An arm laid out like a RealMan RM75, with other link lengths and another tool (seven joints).
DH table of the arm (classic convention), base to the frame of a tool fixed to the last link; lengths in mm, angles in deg. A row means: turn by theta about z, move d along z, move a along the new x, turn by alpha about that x. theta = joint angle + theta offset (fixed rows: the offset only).
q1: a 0  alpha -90  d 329.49  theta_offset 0
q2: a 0  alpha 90  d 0  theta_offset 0
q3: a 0  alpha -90  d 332.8  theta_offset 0
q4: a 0  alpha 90  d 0  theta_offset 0
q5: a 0  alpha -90  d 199.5  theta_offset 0
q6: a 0  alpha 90  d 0  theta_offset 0
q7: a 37.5  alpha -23  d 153.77  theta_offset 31.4
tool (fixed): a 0  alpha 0  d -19.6  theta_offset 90
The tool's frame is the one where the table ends.
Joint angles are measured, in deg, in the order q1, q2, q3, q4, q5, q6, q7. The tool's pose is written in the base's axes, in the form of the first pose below.
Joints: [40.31, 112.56, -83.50, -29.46, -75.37, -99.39, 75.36]
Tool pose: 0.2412, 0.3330, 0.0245, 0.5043, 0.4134, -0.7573, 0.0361
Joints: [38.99, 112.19, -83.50, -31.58, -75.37, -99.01, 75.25]
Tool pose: 0.2449, 0.3321, 0.0285, 0.4985, 0.4227, -0.7562, 0.0297
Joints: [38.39, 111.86, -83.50, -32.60, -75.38, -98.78, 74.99]
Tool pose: 0.2472, 0.3325, 0.0314, 0.4940, 0.4294, -0.7556, 0.0262
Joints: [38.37, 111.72, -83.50, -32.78, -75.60, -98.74, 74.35]
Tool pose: 0.2480, 0.3333, 0.0322, 0.4907, 0.4360, -0.7539, 0.0264
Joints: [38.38, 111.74, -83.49, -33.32, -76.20, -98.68, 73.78]
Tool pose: 0.2478, 0.3339, 0.0319, 0.4864, 0.4446, -0.7515, 0.0298
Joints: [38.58, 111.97, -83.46, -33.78, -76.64, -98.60, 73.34]
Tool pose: 0.2455, 0.3347, 0.0303, 0.4846, 0.4524, -0.7480, 0.0329
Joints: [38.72, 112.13, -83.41, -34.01, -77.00, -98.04, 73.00]
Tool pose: 0.2445, 0.3362, 0.0287, 0.4804, 0.4573, -0.7477, 0.0321
